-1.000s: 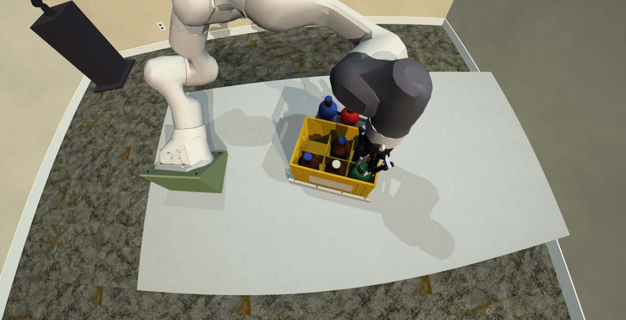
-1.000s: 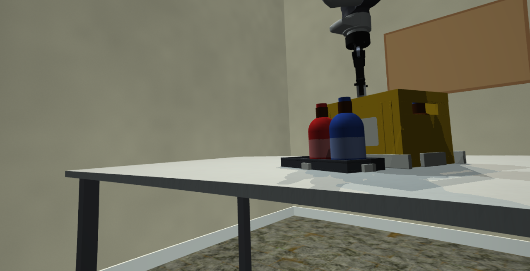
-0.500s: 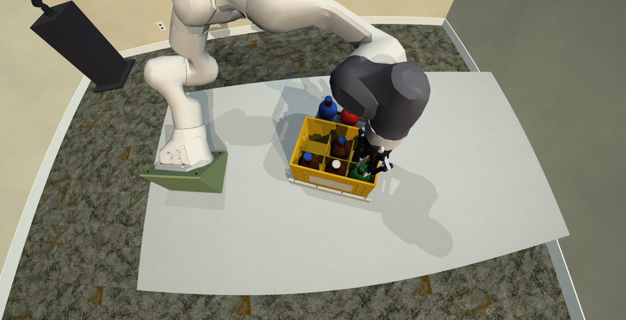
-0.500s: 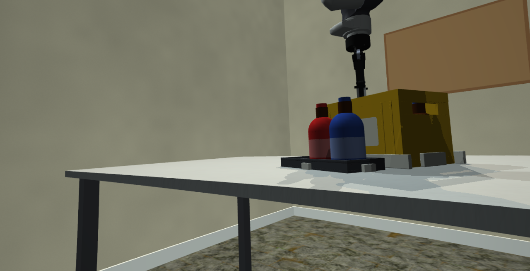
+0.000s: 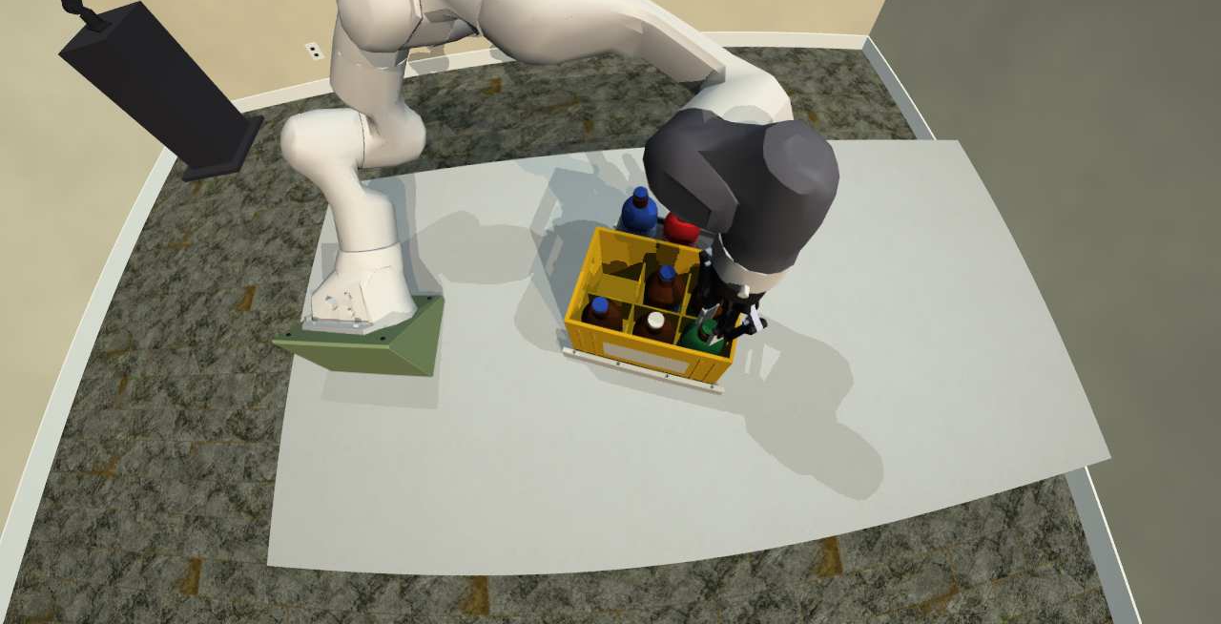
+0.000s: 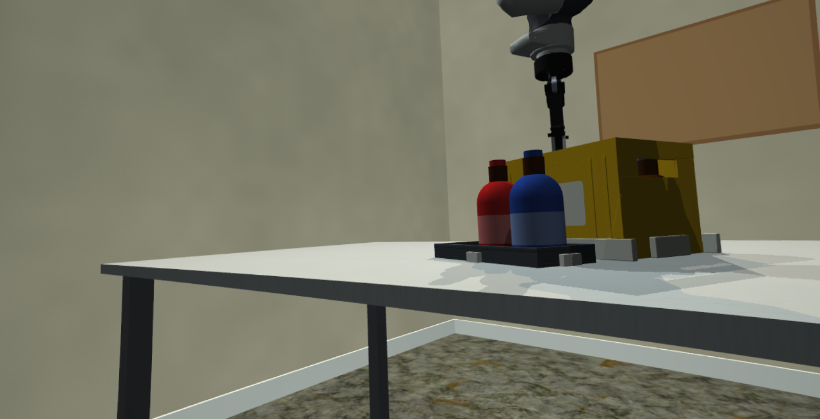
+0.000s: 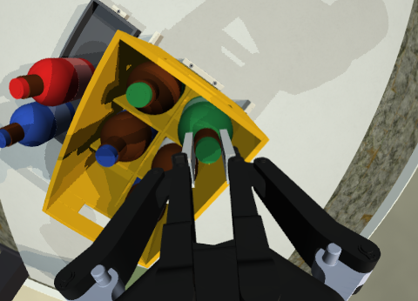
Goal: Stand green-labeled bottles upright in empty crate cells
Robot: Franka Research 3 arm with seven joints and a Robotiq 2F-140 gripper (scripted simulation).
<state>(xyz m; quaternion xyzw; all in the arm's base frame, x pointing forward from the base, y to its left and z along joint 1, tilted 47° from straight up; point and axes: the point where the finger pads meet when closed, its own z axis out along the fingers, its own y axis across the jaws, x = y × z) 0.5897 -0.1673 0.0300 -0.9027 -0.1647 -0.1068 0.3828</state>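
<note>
Now: the green-labeled bottle 9 cm below my hand. Round my hand: blue-labeled bottle 29 cm to the left, 11 cm below, 8 cm behind; then red bottle 25 cm to the left, 11 cm below; then dark tray 25 cm to the left, 18 cm below.
</note>
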